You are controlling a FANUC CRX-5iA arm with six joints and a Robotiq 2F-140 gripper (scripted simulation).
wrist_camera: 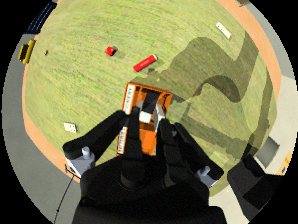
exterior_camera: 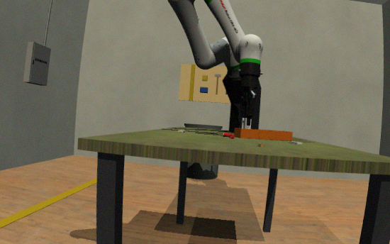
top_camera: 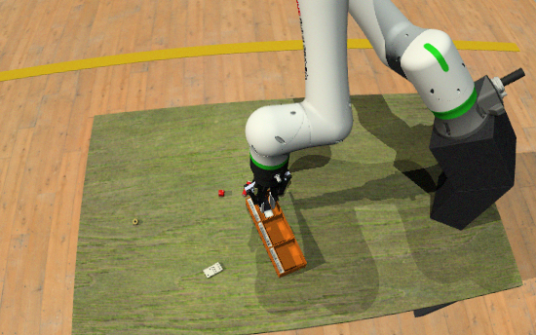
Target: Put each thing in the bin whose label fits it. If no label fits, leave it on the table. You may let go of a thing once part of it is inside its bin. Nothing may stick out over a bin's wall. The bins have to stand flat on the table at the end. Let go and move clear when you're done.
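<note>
My hand is 10 mm to the right of the black-and-white block and 40 mm above it. Round my hand: orange bin 10 mm behind, 80 mm to the left, 30 mm below; then red cylinder 50 mm ahead, 80 mm to the right, 50 mm below; then small red cube 130 mm ahead, 70 mm to the right, 50 mm below.
</note>
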